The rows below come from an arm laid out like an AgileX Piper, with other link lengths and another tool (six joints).
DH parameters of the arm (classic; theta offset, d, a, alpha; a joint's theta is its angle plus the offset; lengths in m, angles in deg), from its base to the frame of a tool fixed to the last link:
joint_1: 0 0.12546 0 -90
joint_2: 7.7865 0 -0.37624 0
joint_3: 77.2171 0 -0.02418 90
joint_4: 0 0.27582 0 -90
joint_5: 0 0 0 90
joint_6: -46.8 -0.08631 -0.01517 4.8
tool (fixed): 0 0.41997 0 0
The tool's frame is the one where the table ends.
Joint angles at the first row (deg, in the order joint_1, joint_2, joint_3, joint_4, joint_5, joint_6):
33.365 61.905 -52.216 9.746 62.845 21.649
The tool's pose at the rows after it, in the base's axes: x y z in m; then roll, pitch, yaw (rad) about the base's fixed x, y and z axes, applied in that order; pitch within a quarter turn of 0, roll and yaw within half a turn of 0:
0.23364, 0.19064, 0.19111, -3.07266, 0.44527, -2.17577
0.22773, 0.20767, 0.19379, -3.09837, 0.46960, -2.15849
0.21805, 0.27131, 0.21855, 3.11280, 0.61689, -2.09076
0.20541, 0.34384, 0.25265, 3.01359, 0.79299, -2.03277
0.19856, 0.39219, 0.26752, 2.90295, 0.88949, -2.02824
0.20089, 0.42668, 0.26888, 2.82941, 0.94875, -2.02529
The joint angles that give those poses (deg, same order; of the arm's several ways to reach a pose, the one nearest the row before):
33.367 61.403 -52.981 11.275 63.446 21.651
34.950 61.653 -52.981 13.208 62.447 21.218
37.853 62.412 -52.982 22.719 56.626 14.696
40.040 65.072 -52.982 37.537 50.543 2.294
40.275 69.552 -53.040 50.858 48.905 -10.166
40.275 74.572 -53.040 60.912 48.491 -21.222

